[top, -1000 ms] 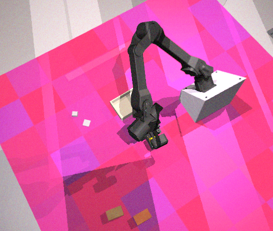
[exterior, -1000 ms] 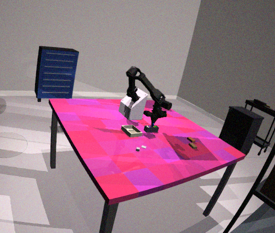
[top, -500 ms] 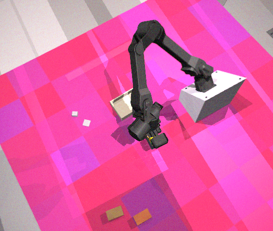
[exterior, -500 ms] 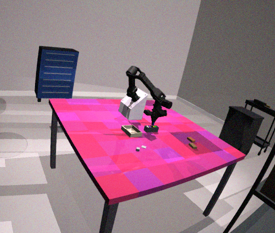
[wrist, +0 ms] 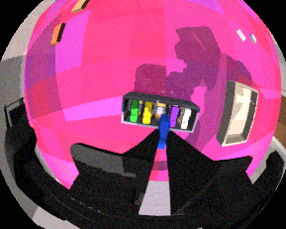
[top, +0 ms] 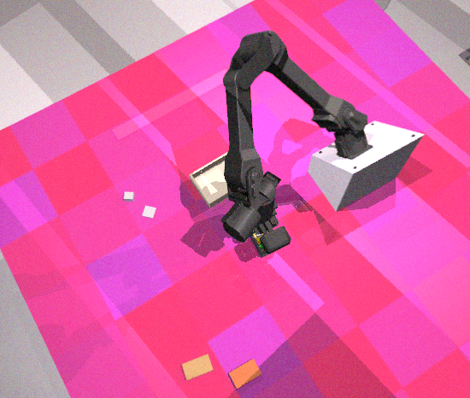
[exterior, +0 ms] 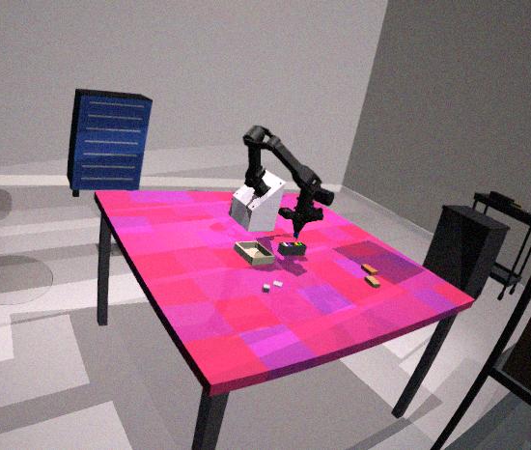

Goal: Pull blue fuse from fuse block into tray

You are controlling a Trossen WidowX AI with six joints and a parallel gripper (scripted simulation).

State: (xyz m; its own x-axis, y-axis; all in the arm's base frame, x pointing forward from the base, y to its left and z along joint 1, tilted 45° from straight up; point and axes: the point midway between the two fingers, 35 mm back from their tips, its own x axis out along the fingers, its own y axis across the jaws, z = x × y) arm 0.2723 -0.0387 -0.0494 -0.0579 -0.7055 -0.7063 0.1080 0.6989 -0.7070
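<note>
Now: gripper tip 19 cm to the left of the tray and 8 cm above it. Round my gripper tip: blue fuse: 1 cm below.
</note>
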